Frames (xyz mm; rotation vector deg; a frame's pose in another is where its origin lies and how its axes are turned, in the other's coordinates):
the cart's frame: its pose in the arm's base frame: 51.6 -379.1 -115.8 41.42 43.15 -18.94
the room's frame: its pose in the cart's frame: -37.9 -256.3 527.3 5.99 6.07 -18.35
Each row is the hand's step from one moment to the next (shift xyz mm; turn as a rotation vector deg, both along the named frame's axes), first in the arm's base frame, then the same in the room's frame.
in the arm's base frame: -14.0 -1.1 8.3 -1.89 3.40 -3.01
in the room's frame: -13.3 -9.0 -2.9 1.31 -0.14 -4.74
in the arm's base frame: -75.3 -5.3 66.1 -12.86 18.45 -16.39
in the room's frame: -90.6 -42.4 -8.0 6.02 -2.73 -27.03
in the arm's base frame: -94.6 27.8 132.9 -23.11 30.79 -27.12
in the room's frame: -163.4 -19.3 -17.8 9.12 -5.73 -45.84
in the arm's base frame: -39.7 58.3 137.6 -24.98 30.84 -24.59
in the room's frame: -148.4 41.6 -12.5 6.05 -6.44 -45.84
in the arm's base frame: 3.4 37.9 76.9 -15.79 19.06 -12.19
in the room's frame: -72.6 45.7 1.6 0.92 -3.46 -27.36
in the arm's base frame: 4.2 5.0 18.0 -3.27 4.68 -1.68
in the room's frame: -14.9 10.9 5.1 -0.67 -0.05 -5.91
